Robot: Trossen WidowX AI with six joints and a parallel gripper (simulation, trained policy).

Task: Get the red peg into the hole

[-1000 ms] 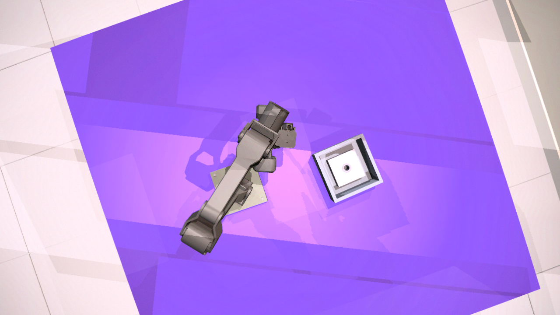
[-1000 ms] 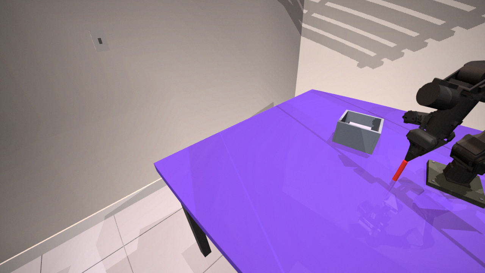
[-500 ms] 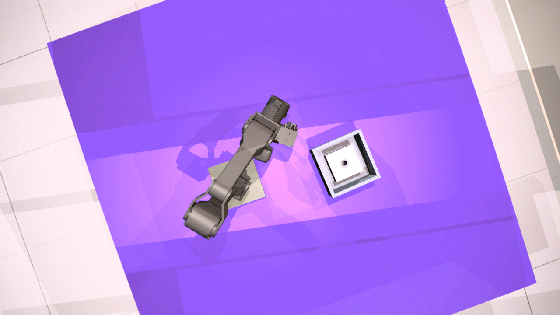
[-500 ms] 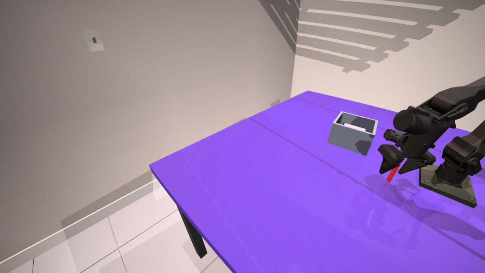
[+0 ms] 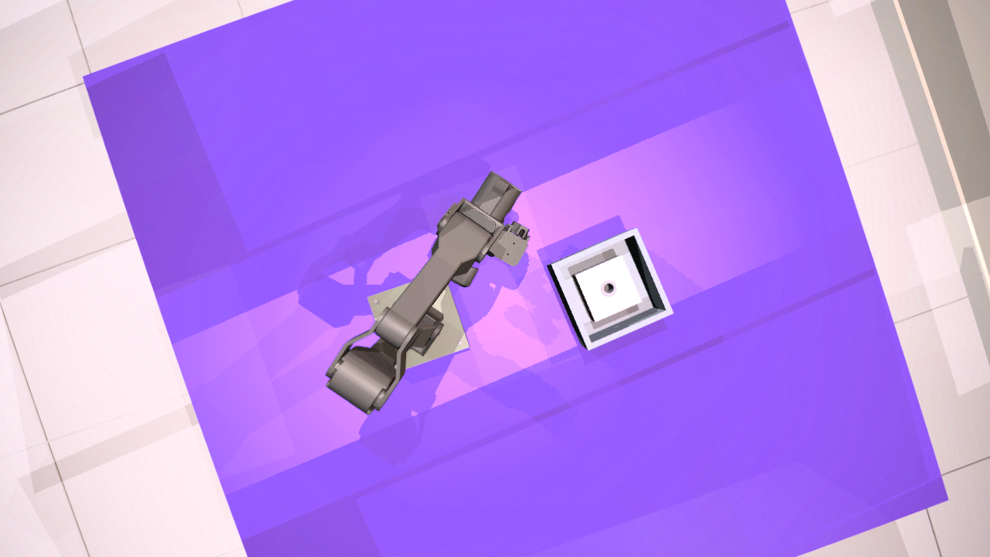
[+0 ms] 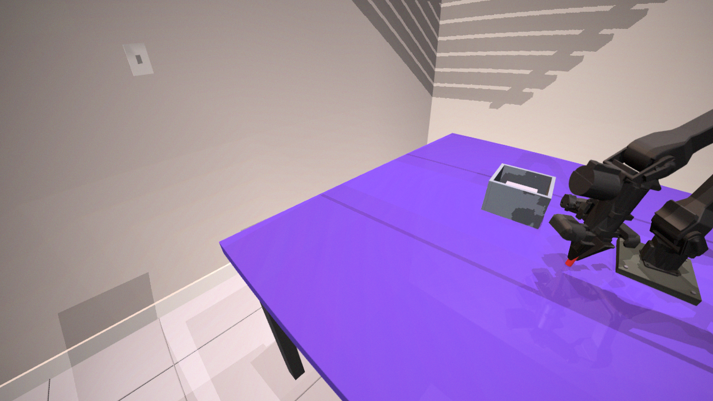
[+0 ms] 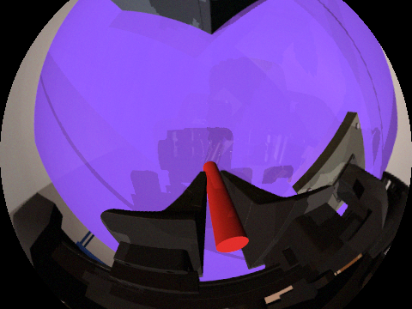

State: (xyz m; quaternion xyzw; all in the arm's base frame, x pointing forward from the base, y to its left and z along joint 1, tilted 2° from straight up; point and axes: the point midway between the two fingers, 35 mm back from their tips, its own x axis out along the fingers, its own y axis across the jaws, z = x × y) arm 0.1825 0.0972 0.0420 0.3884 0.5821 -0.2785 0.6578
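Now: gripper tip 200 mm to the left of the pale plate, 150 mm short of it and 30 mm below it. Round my gripper tip: red peg 20 mm above; then grey box 200 mm to the right, 150 mm ahead, 10 mm above.
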